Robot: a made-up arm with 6 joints.
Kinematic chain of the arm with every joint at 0, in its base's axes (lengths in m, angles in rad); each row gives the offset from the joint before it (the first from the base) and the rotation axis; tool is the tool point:
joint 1: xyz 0 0 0.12 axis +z
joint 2: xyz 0 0.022 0 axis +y
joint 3: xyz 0 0 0.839 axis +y
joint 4: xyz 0 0 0.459 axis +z
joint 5: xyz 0 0 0 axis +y
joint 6: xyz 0 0 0.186 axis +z
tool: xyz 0 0 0
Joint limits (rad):
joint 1: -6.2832..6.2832
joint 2: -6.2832..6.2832
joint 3: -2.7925..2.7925
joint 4: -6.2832..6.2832
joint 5: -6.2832..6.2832
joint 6: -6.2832..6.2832
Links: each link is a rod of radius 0.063 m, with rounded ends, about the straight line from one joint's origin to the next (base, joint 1, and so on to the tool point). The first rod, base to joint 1, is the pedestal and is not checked.
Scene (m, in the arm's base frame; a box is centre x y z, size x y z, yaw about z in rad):
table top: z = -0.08
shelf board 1: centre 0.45 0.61 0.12 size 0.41 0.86 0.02 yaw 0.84
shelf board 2: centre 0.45 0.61 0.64 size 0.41 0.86 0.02 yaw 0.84
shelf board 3: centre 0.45 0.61 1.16 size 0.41 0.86 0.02 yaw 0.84
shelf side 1: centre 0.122 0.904 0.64 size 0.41 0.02 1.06 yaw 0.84
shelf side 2: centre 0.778 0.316 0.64 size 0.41 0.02 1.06 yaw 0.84
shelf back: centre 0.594 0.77 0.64 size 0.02 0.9 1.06 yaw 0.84
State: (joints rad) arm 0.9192 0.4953 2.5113 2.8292 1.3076 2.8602
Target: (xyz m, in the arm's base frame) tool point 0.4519 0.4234 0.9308
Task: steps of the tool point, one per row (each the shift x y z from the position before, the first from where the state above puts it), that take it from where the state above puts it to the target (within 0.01 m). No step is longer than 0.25 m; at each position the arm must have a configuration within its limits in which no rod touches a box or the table.
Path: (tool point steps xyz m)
1: -0.0461 -0.1165 0.1017
2: -0.0669 -0.1361 0.0551
3: -0.0812 -0.1371 0.0029
4: -0.0870 -0.1199 -0.0454
5: 0.1017 0.1108 0.1569
6: 0.1030 0.1036 0.1318
7: 0.1025 0.0914 0.0964
8: 0.1013 0.0744 0.0530

